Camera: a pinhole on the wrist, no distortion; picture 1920 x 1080 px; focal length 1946.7 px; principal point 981.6 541.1 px. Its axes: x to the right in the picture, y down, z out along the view. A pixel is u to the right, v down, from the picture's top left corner.
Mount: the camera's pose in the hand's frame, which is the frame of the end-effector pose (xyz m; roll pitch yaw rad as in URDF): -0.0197 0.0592 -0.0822 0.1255 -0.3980 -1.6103
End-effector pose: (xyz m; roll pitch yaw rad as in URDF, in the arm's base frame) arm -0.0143 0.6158 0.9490 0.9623 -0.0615 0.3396
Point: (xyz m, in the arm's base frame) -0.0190 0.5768 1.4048
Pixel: 427.0 867.8
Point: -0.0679 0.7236 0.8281
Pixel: behind the camera
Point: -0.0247 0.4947 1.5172
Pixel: 569.7 756.5
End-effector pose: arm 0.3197 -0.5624 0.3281 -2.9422 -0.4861 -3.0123
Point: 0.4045 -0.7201 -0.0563
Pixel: outside the picture
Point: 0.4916 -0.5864 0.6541
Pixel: behind the camera
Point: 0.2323 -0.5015 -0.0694
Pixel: 1393.8 356.8
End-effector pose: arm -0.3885 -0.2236 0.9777 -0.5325 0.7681 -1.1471
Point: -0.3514 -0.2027 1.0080
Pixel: outside the picture
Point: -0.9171 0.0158 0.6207
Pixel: behind the camera
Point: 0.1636 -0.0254 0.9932
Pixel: 155.6 879.3
